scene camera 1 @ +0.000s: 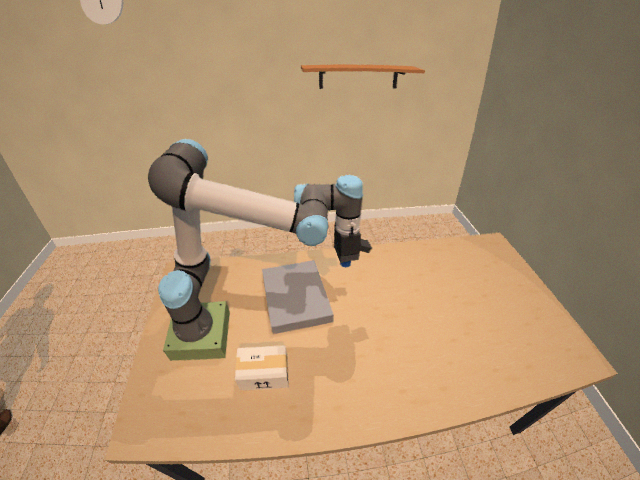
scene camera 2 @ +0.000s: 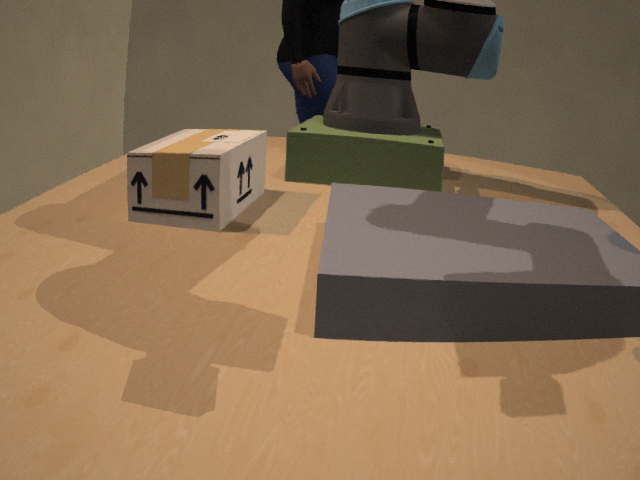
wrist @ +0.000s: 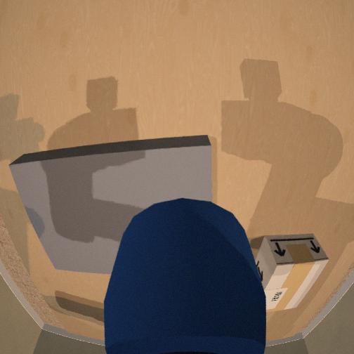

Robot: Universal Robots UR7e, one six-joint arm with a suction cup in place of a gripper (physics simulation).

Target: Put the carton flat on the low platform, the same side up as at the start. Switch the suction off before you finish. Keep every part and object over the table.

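Places are measured from the arm's base along level axes (x ahead, y left, z up), in metres.
Pixels of known places: end effector, tool point: (scene camera 1: 345, 263); arm's base, origin of the base link: (scene camera 1: 193, 325) (scene camera 2: 372, 126).
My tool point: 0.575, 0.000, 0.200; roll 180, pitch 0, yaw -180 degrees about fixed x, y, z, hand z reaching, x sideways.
For each thing: its top centre in the pictures, then the offset to it from my tool point, as dx, dy, dz. Level surfaces: height alone.
- white carton, middle of its top: (scene camera 2: 199, 139) (scene camera 1: 260, 362) -0.333, -0.202, -0.190
- low grey platform, middle of its top: (scene camera 2: 503, 230) (scene camera 1: 294, 290) -0.169, +0.121, -0.224
- table, its level: dz -0.272
The white carton (scene camera 1: 261, 367) (scene camera 2: 178, 180) (wrist: 296, 272) with a tan tape strip lies flat on the table, apart from the platform. Its arrows point up in scene camera 2, and its label is on the top face. The low grey platform (scene camera 1: 296, 297) (scene camera 2: 475, 312) (wrist: 155, 175) lies beside it, with bare top and arm shadows across it. My suction gripper (scene camera 1: 345, 263) (wrist: 185, 270) has a blue cup, points down and hangs in the air beyond the platform's far right side in scene camera 1. It is open and holds nothing. The cup does not show in scene camera 2.
The arm's green base block (scene camera 1: 197, 330) (scene camera 2: 361, 160) stands on the table (scene camera 1: 439, 330) (scene camera 2: 206, 439) (wrist: 175, 65), behind the platform and carton in scene camera 2. A person (scene camera 2: 315, 62) stands behind the table. An orange shelf (scene camera 1: 361, 68) is on the wall.
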